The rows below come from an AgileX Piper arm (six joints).
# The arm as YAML. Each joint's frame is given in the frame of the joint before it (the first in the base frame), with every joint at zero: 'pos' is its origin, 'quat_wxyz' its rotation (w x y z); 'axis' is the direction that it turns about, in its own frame. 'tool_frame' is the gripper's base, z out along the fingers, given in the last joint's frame.
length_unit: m
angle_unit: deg
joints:
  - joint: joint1
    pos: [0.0, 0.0, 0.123]
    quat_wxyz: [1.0, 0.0, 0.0, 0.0]
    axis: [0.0, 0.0, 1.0]
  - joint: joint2
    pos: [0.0, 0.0, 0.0]
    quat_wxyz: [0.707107, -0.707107, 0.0, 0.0]
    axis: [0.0, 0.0, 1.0]
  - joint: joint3
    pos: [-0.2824, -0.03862, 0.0]
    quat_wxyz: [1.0, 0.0, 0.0, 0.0]
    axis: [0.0, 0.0, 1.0]
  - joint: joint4
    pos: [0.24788, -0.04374, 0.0]
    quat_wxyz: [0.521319, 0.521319, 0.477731, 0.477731]
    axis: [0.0, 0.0, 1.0]
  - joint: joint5
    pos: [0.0, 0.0, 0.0]
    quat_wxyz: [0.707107, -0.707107, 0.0, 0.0]
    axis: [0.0, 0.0, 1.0]
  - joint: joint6
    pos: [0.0, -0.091, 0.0]
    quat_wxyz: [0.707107, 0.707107, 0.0, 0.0]
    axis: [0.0, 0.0, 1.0]
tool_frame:
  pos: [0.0, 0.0, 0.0]
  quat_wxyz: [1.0, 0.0, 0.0, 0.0]
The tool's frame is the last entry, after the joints.
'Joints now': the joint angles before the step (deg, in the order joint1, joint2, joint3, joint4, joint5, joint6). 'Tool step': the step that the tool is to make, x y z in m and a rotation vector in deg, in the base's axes. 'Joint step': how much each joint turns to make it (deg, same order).
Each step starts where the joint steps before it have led.
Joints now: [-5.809, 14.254, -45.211, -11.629, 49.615, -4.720]
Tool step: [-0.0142, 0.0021, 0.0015, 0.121, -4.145, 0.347]
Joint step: [0.029, -3.319, -0.013, 0.423, -0.750, 0.303]
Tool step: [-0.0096, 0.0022, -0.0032, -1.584, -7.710, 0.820]
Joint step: [-0.028, -4.310, 2.726, -0.145, -6.354, 0.115]
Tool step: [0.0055, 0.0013, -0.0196, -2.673, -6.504, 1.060]
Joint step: [-0.029, -4.181, 7.450, -0.831, -10.230, -0.040]
